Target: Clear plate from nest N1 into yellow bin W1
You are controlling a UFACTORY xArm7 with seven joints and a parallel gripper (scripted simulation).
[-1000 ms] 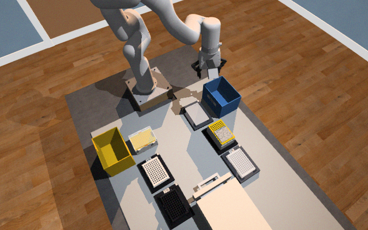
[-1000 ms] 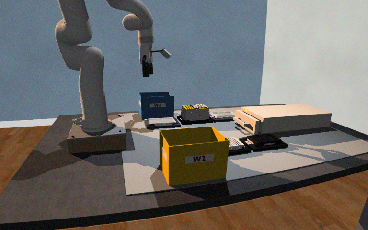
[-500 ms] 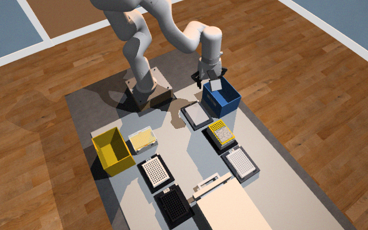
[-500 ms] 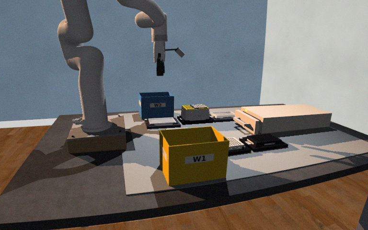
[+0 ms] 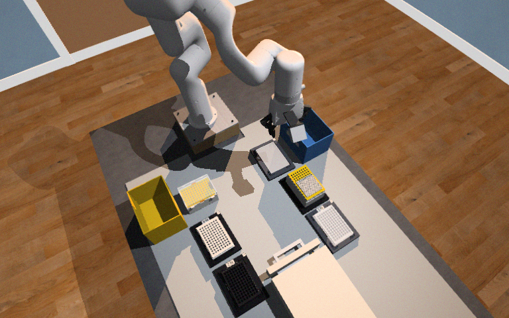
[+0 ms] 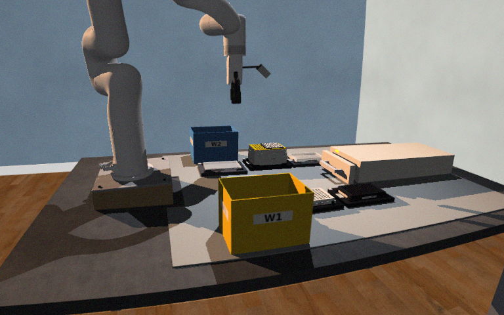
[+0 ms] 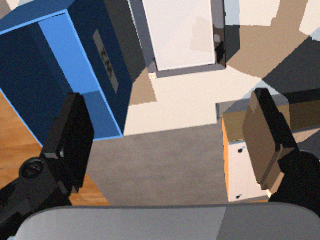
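Right now the clear plate is 300 mm ahead of my hand, 240 mm below it and 10 mm to the left of it. Also, from my hand: blue bin W2 (220 mm below, 160 mm to the left, 50 mm behind); white plate (360 mm to the right, 240 mm below, 110 mm ahead); yellow tip rack (200 mm below, 130 mm ahead, 10 mm to the left).
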